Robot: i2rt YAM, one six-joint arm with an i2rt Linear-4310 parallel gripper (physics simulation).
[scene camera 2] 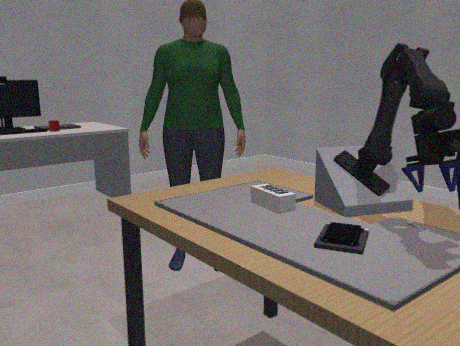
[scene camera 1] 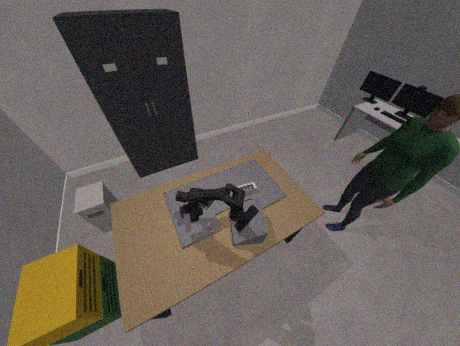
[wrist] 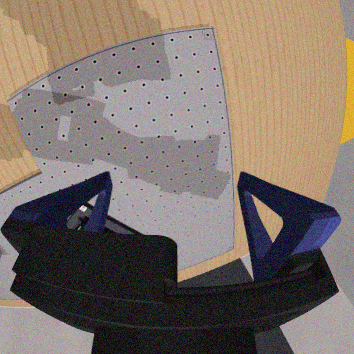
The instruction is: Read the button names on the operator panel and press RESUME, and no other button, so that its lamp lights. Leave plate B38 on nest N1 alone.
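Frame: origin at the arm's base, x right, y ahead, z up, level; metres.
Seen in the pictures: gripper, between the fingertips: [scene camera 2: 435, 191] [wrist: 174, 178]; arm's base, origin of its link: [scene camera 2: 360, 173] [scene camera 1: 246, 218].
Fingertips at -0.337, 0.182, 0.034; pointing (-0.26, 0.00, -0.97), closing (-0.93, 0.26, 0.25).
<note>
Offsets run from my fingertips to a thing's top centre, as dx, dy, dz. Level surfaces: height alone.
The operator panel {+0.514, +0.069, -0.081} [scene camera 1: 249, 187] [scene camera 2: 272, 198] is a small white box with dark buttons on top, standing on the grey perforated plate. Its button names are too small to read, and no lit lamp can be made out. A dark square nest with a black plate on it {+0.159, +0.169, -0.110} [scene camera 2: 342, 234] lies on the same board; part of it shows behind the left finger in the wrist view [wrist: 79, 218]. Their labels cannot be read. My gripper [scene camera 2: 436, 190] [wrist: 174, 178] is open and empty, above the board and well apart from the panel, with the nest between them.
The grey board {dz -0.136} [scene camera 1: 270, 185] [scene camera 2: 210, 215] [wrist: 200, 220] lies on the wooden table {dz -0.149} [scene camera 1: 150, 270] [scene camera 2: 400, 325] [wrist: 285, 100]. The arm's grey wedge base [scene camera 1: 252, 234] [scene camera 2: 330, 185] stands at the board's edge. A person in green [scene camera 1: 400, 165] [scene camera 2: 192, 90] stands beyond the table.
</note>
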